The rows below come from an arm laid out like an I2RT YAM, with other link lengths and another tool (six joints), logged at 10 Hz.
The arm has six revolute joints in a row. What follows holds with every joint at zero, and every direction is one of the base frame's.
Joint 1 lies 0.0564 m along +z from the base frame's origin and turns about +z.
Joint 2 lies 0.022 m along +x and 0.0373 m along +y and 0.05 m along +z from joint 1 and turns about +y.
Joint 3 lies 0.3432 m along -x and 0.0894 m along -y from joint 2 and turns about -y.
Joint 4 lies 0.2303 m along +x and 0.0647 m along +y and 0.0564 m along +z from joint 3 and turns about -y.
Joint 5 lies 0.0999 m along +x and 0.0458 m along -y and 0.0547 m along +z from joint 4 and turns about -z.
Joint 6 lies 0.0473 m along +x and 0.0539 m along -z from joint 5 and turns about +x.
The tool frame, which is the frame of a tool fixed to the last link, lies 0.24 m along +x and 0.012 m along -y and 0.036 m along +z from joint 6; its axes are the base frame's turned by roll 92.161, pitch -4.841 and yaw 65.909 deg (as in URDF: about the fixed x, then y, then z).
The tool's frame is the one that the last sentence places.
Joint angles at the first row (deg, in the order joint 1, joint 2, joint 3, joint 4, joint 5, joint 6):
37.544, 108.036, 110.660, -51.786, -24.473, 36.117
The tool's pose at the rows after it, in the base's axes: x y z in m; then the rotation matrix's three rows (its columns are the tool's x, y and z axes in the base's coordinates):
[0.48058, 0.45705, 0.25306], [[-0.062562, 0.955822, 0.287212], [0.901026, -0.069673, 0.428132], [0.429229, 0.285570, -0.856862]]
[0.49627, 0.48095, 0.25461], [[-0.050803, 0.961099, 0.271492], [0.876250, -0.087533, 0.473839], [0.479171, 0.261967, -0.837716]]
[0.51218, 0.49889, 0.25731], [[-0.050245, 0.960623, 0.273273], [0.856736, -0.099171, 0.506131], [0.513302, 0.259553, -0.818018]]
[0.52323, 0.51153, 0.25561], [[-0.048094, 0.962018, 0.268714], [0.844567, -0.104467, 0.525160], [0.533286, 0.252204, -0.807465]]
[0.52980, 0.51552, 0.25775], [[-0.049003, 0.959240, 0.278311], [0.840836, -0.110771, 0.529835], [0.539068, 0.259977, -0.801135]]
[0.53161, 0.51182, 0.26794], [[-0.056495, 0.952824, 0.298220], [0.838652, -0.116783, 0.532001], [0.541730, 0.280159, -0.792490]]
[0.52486, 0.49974, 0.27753], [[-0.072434, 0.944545, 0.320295], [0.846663, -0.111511, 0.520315], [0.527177, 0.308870, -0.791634]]
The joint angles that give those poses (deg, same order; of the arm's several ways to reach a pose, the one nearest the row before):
37.615, 111.410, 113.656, -45.339, -27.097, 40.533
37.705, 115.101, 116.723, -42.346, -29.039, 43.422
37.705, 118.239, 119.673, -39.924, -30.087, 45.025
37.691, 120.890, 122.288, -38.757, -30.886, 46.117
37.702, 121.871, 123.650, -38.366, -30.680, 46.329
37.530, 121.040, 123.562, -38.190, -30.263, 45.891
37.354, 118.416, 121.497, -38.839, -29.467, 44.168

